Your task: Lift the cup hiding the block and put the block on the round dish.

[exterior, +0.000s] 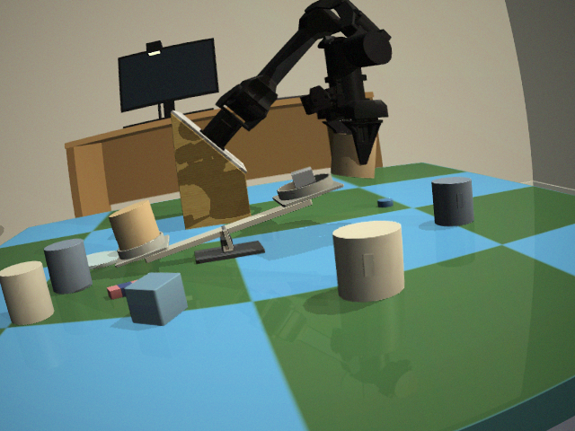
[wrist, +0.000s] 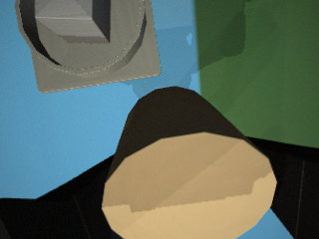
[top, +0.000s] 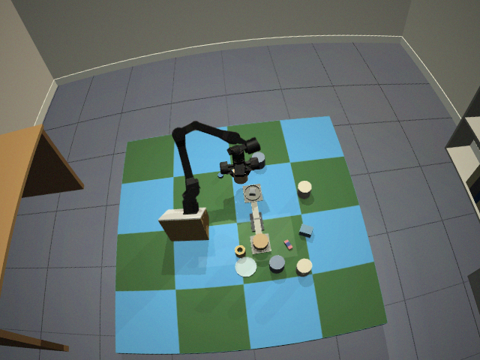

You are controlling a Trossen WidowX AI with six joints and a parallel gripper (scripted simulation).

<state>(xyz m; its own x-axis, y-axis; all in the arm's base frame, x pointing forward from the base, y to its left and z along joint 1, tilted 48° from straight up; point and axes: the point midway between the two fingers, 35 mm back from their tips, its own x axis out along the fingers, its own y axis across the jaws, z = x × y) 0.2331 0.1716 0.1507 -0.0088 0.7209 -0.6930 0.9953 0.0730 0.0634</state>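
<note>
Now: gripper tip 5 cm short of the grey block, 9 cm to the left of it and 1 cm above it. Round my gripper tip: blue disc (11 cm behind, 7 cm to the left, 9 cm below); pink-and-blue piece (21 cm ahead, 35 cm to the right, 9 cm below); blue-grey cube (30 cm ahead, 30 cm to the right, 8 cm below).
</note>
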